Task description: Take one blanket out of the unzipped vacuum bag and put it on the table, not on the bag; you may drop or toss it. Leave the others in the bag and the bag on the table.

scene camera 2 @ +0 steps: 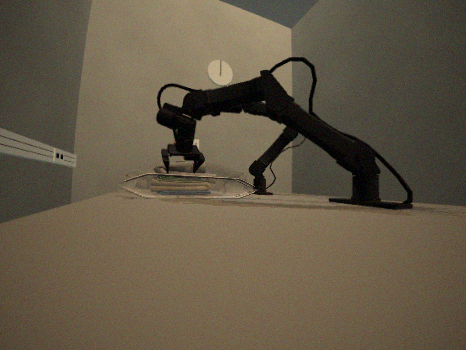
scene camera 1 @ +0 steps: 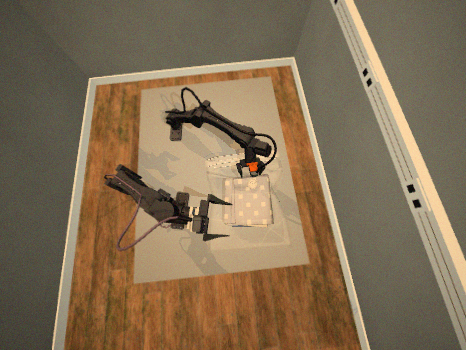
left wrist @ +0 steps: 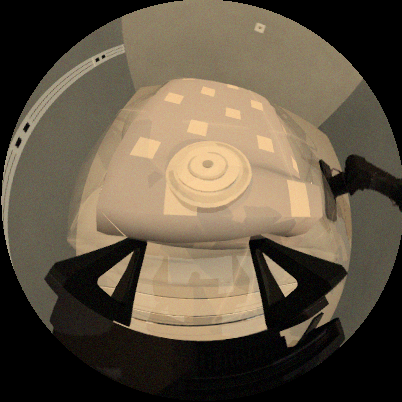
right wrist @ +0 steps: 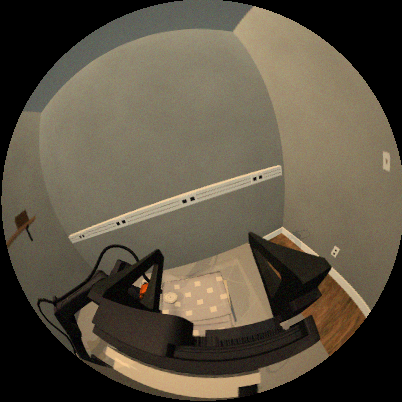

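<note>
A pinkish folded blanket with pale squares point(scene camera 1: 252, 207) point(left wrist: 220, 120) point(right wrist: 200, 292) lies on top of the stack in the clear vacuum bag point(scene camera 1: 280, 235) point(scene camera 2: 231, 186). Edges of tan and blue blankets point(scene camera 2: 185, 192) show below it inside the bag in scene camera 2. The bag's round valve point(left wrist: 208, 167) point(right wrist: 171, 298) sits over the top blanket. My left gripper point(scene camera 1: 251, 175) point(scene camera 2: 183, 171) point(left wrist: 197, 239) is open at the bag's mouth, at the near edge of the top blanket in the left wrist view. My right gripper point(scene camera 1: 231, 220) point(right wrist: 202, 246) is open and empty, above the bag's left side in scene camera 1.
The bag lies on the beige table point(scene camera 1: 170, 165) point(scene camera 2: 225, 265). The left arm reaches over the table from the top in scene camera 1, and the right arm reaches in from the left. Wooden floor point(scene camera 1: 200, 315) surrounds the table in that view.
</note>
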